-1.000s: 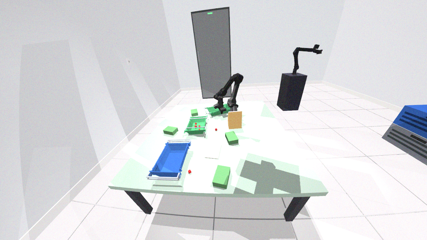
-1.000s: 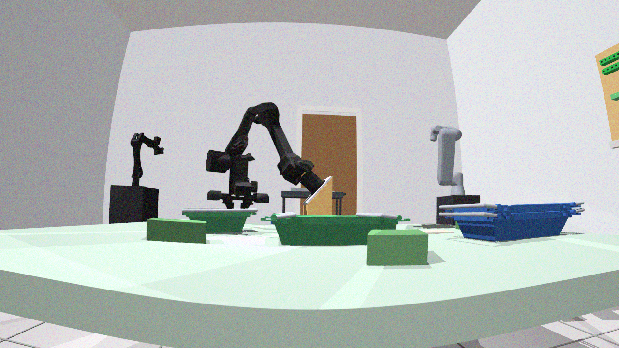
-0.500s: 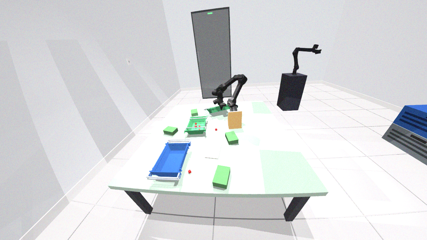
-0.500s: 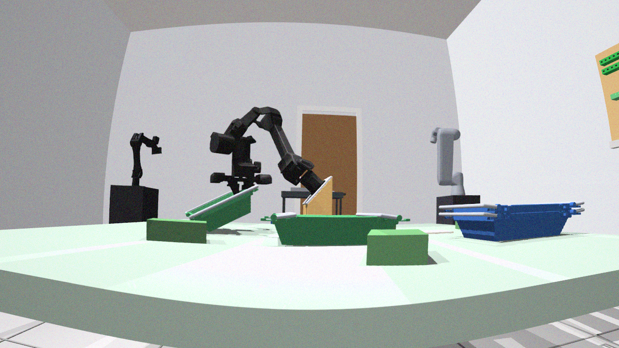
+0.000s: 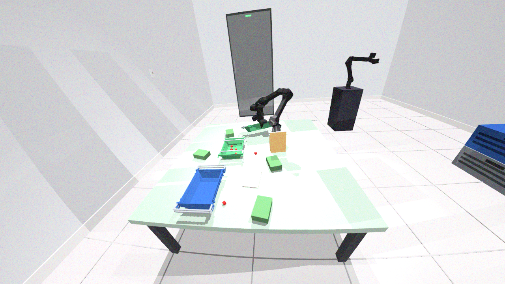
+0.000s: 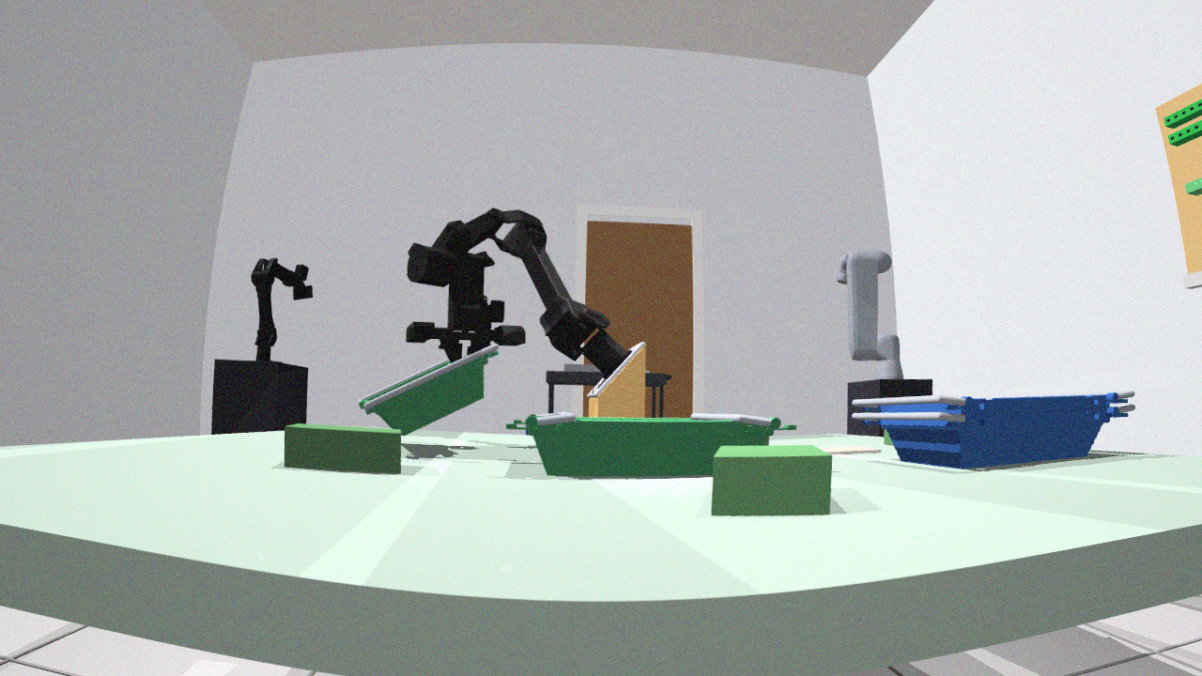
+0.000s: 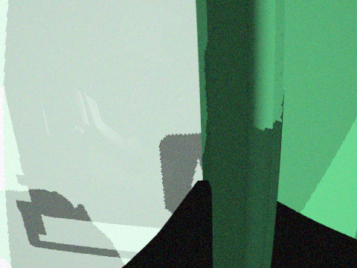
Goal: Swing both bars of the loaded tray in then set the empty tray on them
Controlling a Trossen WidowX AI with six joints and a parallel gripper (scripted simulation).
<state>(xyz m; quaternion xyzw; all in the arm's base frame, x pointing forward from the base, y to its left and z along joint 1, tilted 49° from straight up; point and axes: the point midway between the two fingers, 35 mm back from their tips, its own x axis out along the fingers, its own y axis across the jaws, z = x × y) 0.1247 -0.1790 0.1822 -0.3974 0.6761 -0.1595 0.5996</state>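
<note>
Right now the green tray is 3 cm ahead of my gripper tip and 7 cm to the right of it. Round my gripper tip: beige card 7 cm ahead, 57 cm to the left, 9 cm below.
</note>
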